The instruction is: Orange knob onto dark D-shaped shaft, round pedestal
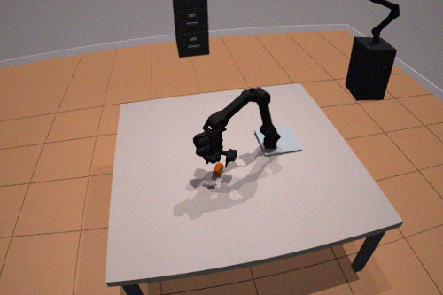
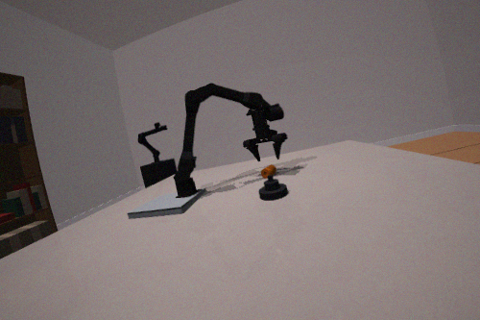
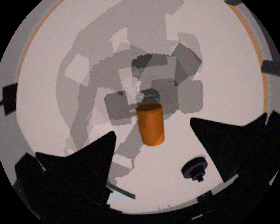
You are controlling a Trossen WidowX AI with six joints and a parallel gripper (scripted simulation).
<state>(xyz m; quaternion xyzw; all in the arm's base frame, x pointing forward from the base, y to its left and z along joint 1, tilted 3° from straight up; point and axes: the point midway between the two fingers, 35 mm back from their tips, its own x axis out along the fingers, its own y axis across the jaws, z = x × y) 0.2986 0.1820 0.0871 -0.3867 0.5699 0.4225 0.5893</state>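
The orange knob is 40 mm below my gripper tip, 20 mm to the right of it and 10 mm behind it. Round my gripper tip: round pedestal (230 mm to the right, 40 mm ahead, 30 mm below).
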